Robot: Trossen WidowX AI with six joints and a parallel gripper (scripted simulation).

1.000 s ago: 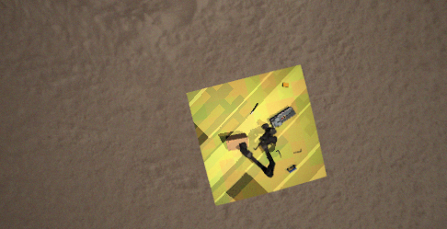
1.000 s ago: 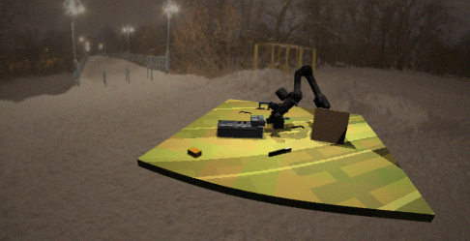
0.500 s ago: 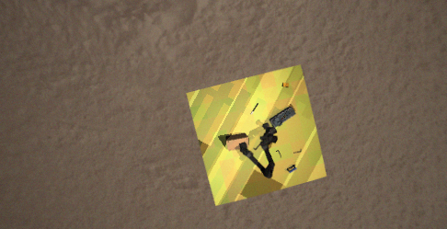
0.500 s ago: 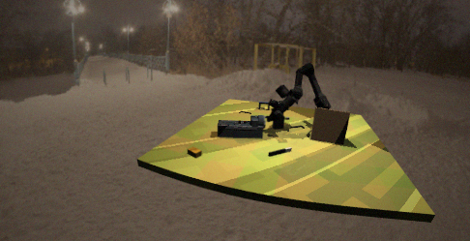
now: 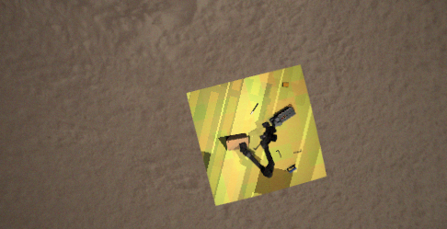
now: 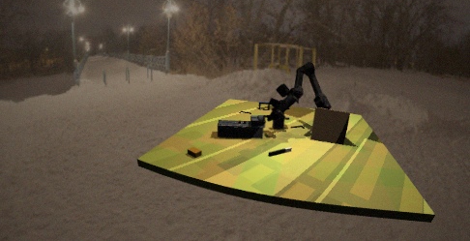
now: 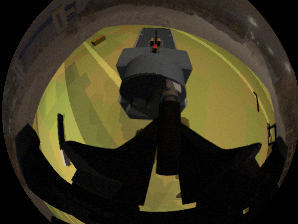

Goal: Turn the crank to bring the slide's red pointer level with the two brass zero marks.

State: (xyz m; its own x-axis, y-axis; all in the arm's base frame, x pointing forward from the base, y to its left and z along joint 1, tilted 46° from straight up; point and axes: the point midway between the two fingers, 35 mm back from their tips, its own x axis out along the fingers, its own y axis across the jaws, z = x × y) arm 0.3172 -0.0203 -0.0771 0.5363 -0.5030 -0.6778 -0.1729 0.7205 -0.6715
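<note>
My gripper tip is 130 mm short of the red pointer, 40 mm to the right of it and 10 mm above it. Also, from my gripper tip: black stick 100 mm behind, 220 mm to the left, 80 mm below; crank handle 20 mm behind, 20 mm above; grey block 70 mm behind, 130 mm to the right, 60 mm below.
</note>
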